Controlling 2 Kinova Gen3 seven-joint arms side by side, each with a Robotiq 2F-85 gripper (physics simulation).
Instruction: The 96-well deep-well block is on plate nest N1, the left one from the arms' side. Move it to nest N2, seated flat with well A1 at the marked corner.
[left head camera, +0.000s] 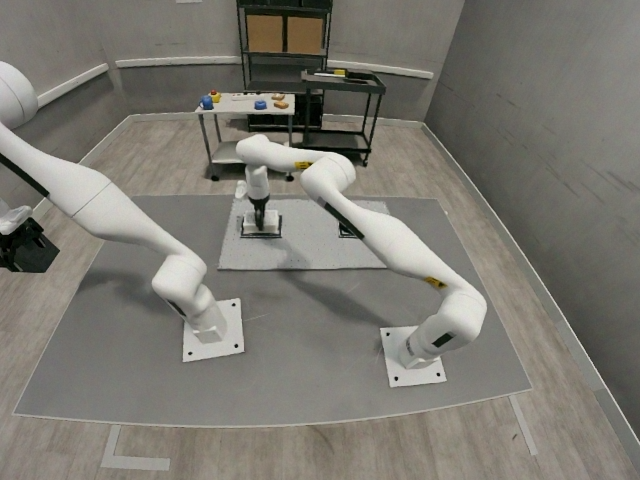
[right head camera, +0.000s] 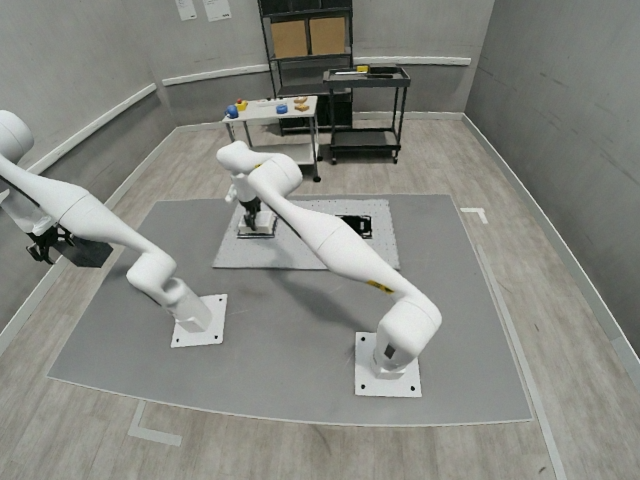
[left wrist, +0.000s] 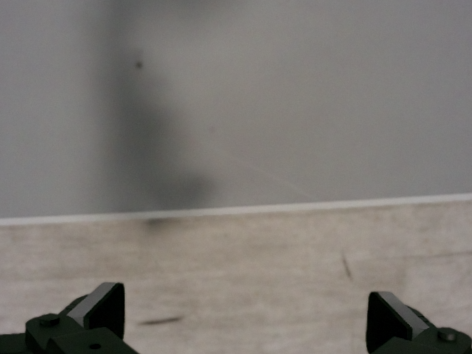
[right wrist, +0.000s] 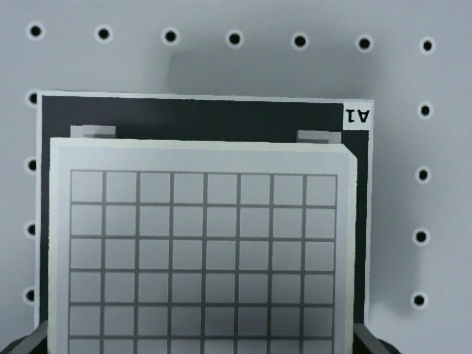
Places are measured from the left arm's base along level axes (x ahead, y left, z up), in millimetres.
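Where they show: left gripper, fingertip midpoint: (left head camera: 31, 258) (right head camera: 63, 254) (left wrist: 245, 315); right gripper, fingertip midpoint: (left head camera: 262, 221) (right head camera: 257, 222) (right wrist: 206, 351); left arm's base at its link origin: (left head camera: 213, 328) (right head camera: 199, 319); right arm's base at its link origin: (left head camera: 412, 354) (right head camera: 386, 362).
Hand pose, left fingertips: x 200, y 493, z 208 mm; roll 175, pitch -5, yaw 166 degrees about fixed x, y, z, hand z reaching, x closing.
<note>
Each offset is from my left fingertips to the top centre of the thing. "spot": to the spot under its first point. Level surfaces: height alone.
The pale deep-well block @[dx +184, dy -689, dz -142 mm] (left head camera: 271, 220) (right head camera: 265, 222) (right wrist: 188, 222) sits on nest N1 @[dx +184, dy -689, dz -179 mm] (left head camera: 261, 237) (right head camera: 255, 236) (right wrist: 200, 112). In the right wrist view its cut corner is on the same side as the A1 label @[spot: dx +250, dy -625, dz -183 mm] (right wrist: 357, 116). My right gripper (left head camera: 260, 224) (right head camera: 251, 224) (right wrist: 200, 335) is open, with its fingers low at both sides of the block; the block's top hides their inner faces. Nest N2 @[dx +111, dy -1074, dz -179 mm] (left head camera: 348, 232) (right head camera: 348, 222) is empty where it shows; my right arm hides part. My left gripper (right head camera: 51, 248) (left wrist: 245, 315) is open and empty, far from the nests.
Both nests stand on a perforated board @[dz -195 mm] (left head camera: 305, 253) (right head camera: 305, 258) on the grey mat @[dz -208 mm] (left head camera: 289, 382). My right forearm crosses above the board. A dark box shape (left head camera: 38, 253) (right head camera: 85, 251) shows beside my left gripper. Carts (left head camera: 245, 105) (left head camera: 343, 81) and a shelf unit stand behind.
</note>
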